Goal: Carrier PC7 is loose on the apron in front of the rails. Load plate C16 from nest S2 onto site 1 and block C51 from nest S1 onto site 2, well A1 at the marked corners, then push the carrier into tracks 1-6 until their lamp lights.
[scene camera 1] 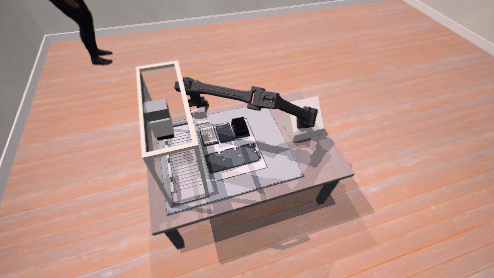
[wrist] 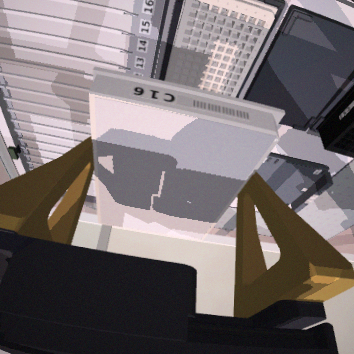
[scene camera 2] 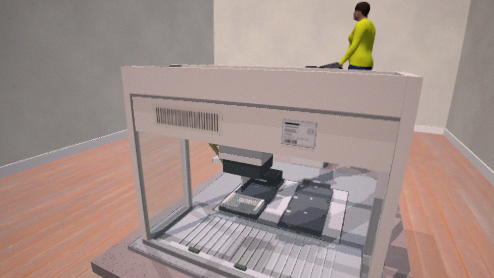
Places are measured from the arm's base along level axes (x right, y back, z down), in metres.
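Pixels of known places: gripper, fingertip midpoint: [scene camera 1: 199,114] [wrist: 172,158].
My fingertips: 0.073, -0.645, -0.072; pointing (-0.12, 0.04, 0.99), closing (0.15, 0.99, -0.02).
Note:
Behind a point stands the place of what it marks, as x, y, z.
My gripper [scene camera 1: 202,106] @[0.073, -0.645, -0.072] [wrist: 172,158] @[0.073, -0.645, -0.072] is shut on plate C16 [scene camera 1: 199,115] @[0.055, -0.643, -0.082] [wrist: 185,101] @[0.115, -0.654, -0.076], a pale plate held raised between the two gold fingers. Its C16 label appears upside down in the wrist view. In scene camera 2 the gripper is mostly hidden behind the frame and its hanging head. Dark carrier PC7 [scene camera 1: 232,159] @[-0.161, -0.482, 0.108] [scene camera 2: 306,210] @[-0.152, -0.520, 0.108] lies flat on the apron. In the row beside it are a pale well block [scene camera 1: 208,135] @[0.042, -0.609, 0.097] [scene camera 2: 243,204] [wrist: 220,45] @[0.059, -0.603, 0.104], an empty dark nest [scene camera 1: 225,132] @[0.057, -0.496, 0.108] [scene camera 2: 259,191] [wrist: 300,70] @[0.068, -0.507, 0.107] and a black block [scene camera 1: 240,126] @[0.059, -0.395, 0.067] [wrist: 342,122] @[0.048, -0.434, 0.076]. Their labels cannot be read.
Ribbed rails [scene camera 1: 186,175] [scene camera 2: 220,237] [wrist: 60,30] @[0.004, -0.771, 0.119] lie under a tall pale frame [scene camera 1: 170,150] @[-0.384, -0.748, -0.360] [scene camera 2: 260,82] @[-0.158, -0.881, -0.338]. A grey head [scene camera 1: 158,117] @[-0.137, -0.817, -0.297] [scene camera 2: 245,156] @[-0.129, -0.880, -0.195] hangs inside the frame near the gripper. Small dark green parts [scene camera 2: 194,249] [wrist: 14,151] @[-0.234, -0.841, 0.099] sit along the rails' far ends. A person [scene camera 2: 362,42] stands behind.

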